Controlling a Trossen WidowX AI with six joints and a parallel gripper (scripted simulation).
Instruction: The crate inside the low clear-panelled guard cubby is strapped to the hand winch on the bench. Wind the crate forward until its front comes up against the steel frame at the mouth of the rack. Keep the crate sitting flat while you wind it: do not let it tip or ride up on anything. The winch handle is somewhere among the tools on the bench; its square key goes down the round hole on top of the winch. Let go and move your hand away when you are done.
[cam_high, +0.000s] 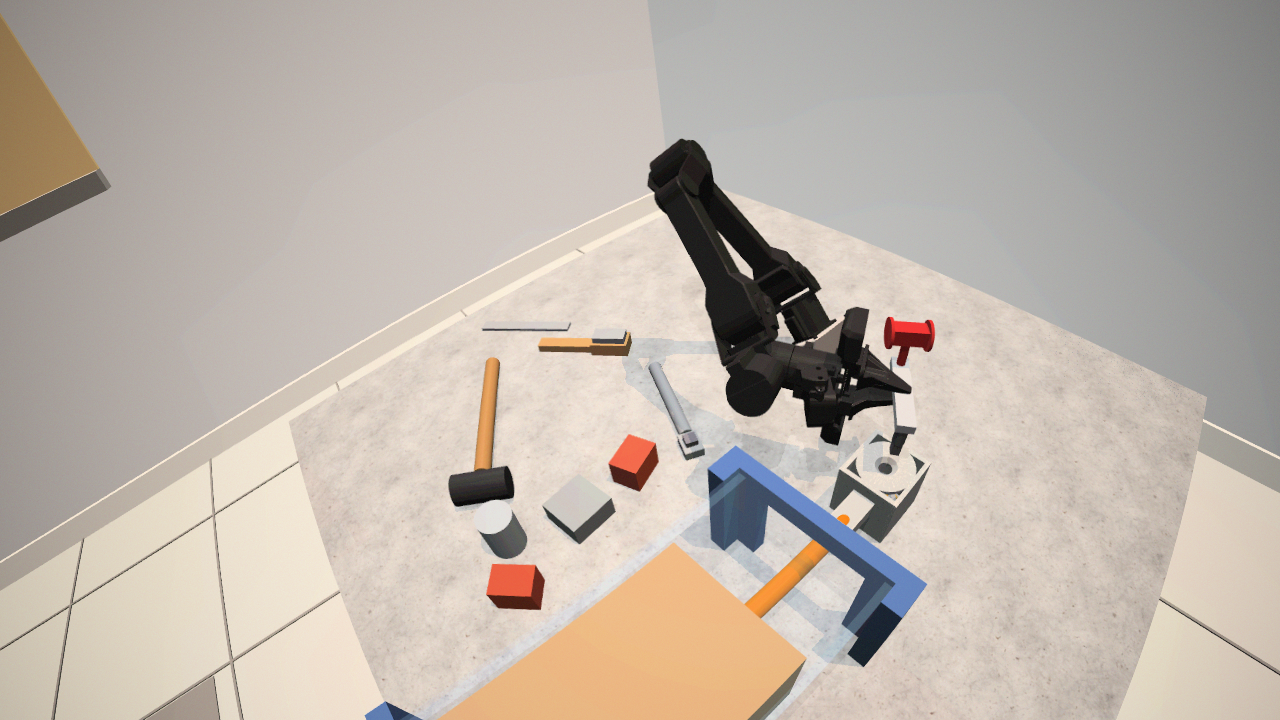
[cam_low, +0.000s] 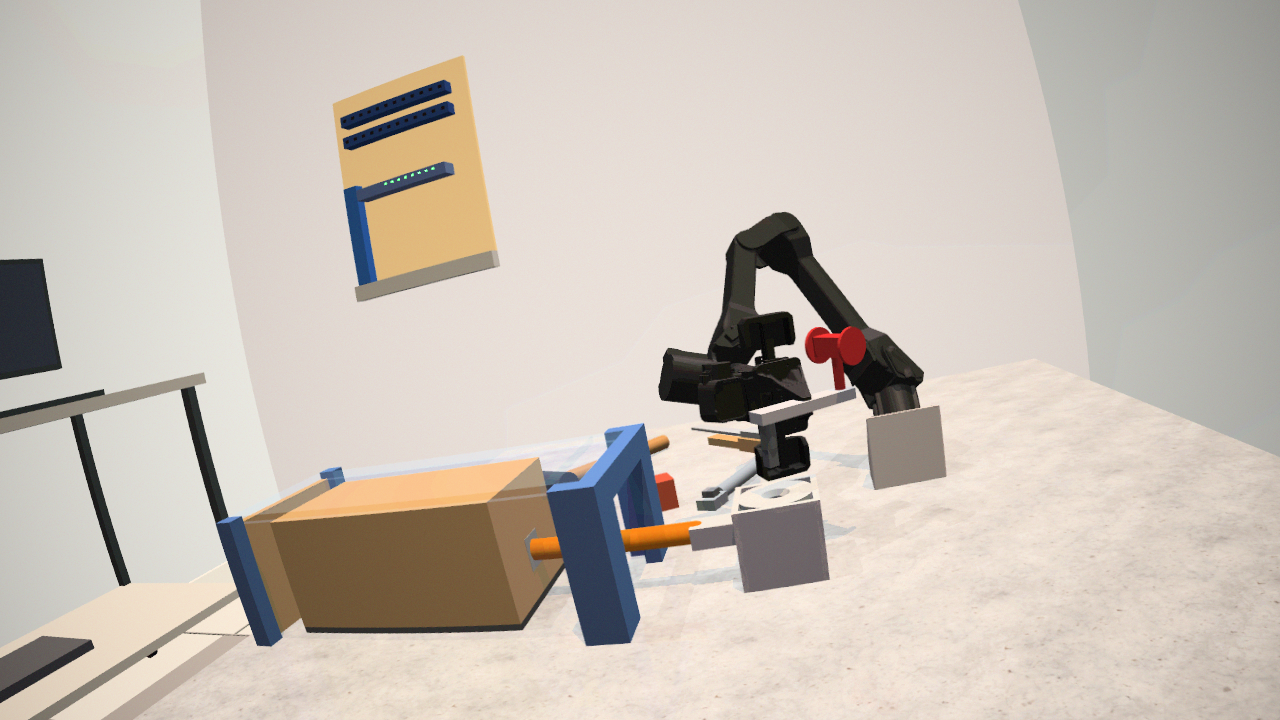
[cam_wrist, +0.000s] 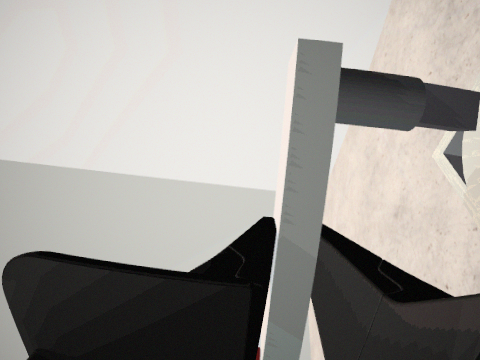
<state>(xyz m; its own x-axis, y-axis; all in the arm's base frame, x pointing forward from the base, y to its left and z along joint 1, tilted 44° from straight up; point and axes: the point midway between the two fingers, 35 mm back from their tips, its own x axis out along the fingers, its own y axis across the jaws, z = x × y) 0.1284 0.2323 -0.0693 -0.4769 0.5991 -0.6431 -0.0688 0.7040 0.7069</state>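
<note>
Right now my gripper tip is 4 cm past the red knob, 4 cm to the left of it and 4 cm below it. The rest, counted from my gripper tip: blue steel frame 21 cm ahead, 3 cm to the left, 7 cm below; then grey winch 3 cm ahead, 1 cm to the left, 14 cm below; then crank handle 1 cm behind, 2 cm to the right, 1 cm above.
</note>
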